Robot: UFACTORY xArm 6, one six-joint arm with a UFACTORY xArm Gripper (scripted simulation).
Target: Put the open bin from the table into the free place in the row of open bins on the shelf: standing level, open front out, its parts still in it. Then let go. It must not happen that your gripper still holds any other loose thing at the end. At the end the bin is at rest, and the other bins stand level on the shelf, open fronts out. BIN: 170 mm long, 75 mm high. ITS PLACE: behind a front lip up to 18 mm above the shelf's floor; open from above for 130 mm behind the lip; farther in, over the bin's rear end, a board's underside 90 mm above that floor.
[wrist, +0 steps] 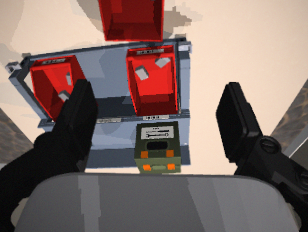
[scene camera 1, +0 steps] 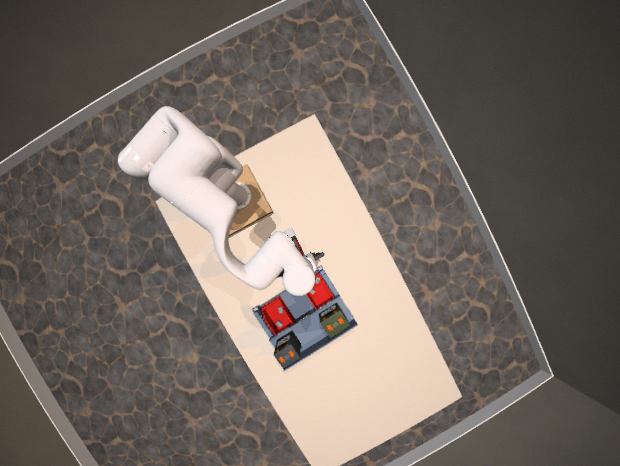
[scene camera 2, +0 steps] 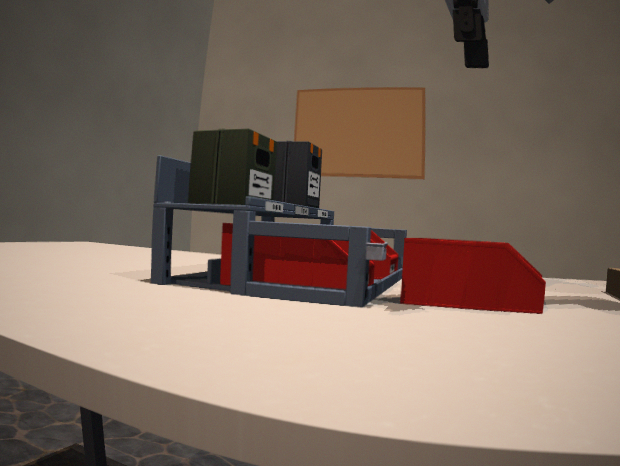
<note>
I see my gripper, a black box, a green box and a shelf.
My gripper also shows in the wrist view.
</note>
